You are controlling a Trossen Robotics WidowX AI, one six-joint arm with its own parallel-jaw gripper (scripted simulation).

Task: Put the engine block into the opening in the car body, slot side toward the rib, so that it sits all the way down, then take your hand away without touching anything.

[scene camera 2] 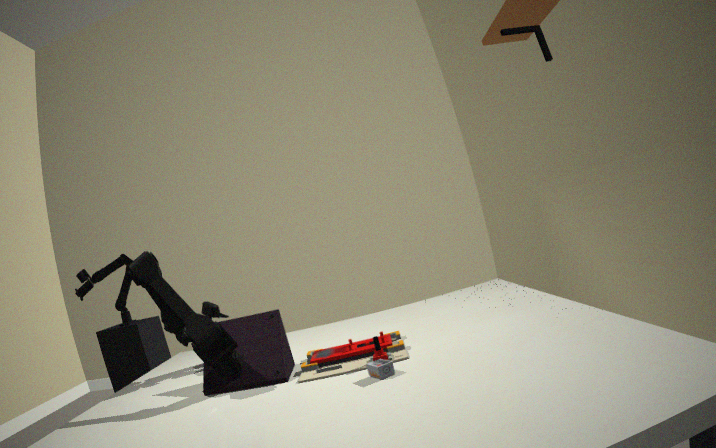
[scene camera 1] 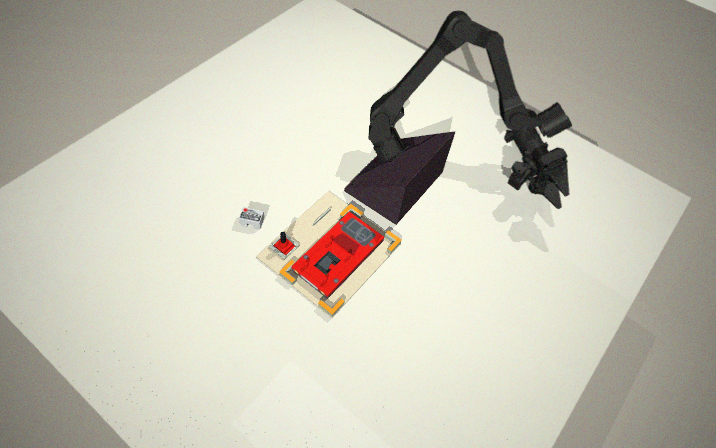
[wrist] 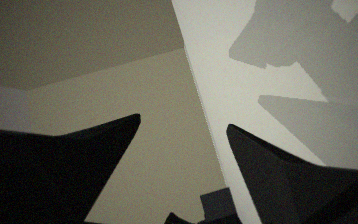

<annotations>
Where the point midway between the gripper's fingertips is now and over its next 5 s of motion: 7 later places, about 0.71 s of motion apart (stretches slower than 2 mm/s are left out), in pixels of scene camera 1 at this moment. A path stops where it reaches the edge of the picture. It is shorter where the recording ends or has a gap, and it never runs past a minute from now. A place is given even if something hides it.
The gripper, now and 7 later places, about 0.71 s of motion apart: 563,202; 553,205; 532,172; 495,187; 337,215; 248,193; 250,212; 252,217
</annotations>
